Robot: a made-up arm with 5 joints.
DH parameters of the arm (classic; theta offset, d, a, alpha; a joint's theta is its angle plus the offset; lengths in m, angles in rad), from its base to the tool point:
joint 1: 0 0.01 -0.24 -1.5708
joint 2: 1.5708 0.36 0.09 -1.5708
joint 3: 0 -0.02 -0.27 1.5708
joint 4: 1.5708 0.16 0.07 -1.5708
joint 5: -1.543 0 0.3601 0
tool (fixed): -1.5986 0.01 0 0
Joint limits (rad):
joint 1: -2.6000..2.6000
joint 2: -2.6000..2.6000
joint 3: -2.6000..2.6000
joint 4: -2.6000..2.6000
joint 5: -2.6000..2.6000
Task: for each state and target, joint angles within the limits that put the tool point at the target. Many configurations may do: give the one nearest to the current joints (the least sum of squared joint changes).
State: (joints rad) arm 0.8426 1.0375 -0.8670 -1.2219 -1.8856
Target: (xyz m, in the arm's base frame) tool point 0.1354 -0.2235 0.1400
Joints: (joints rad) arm 1.4463 0.6768 -1.4125 -1.7956 -1.6867
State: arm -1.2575 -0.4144 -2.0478 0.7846 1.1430
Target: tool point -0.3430 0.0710 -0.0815
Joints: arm -1.5606 -0.7321 -1.8753 1.6455 1.6378
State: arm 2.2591 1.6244 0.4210 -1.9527 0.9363
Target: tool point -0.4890 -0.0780 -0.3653
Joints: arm 1.4589 1.0626 0.3483 -2.6000 1.6833
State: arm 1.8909 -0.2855 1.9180 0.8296 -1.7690
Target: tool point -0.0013 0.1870 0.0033
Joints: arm 0.9574 -1.0852 2.6000 0.8865 -1.0450
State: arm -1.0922 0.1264 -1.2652 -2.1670 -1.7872
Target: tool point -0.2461 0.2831 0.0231
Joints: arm -1.1888 0.0833 -1.4087 -2.0799 -2.0149
